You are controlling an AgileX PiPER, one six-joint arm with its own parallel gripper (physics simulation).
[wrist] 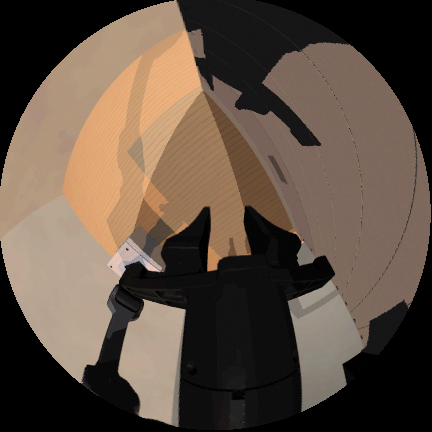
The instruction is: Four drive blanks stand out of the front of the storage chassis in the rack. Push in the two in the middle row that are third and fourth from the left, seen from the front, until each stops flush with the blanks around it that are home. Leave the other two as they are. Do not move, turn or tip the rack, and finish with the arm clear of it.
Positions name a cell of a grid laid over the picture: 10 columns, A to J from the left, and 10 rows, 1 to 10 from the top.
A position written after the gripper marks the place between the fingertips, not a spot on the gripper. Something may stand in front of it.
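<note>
Rack (H4) visible. Gripper (F5) likewise.
</note>
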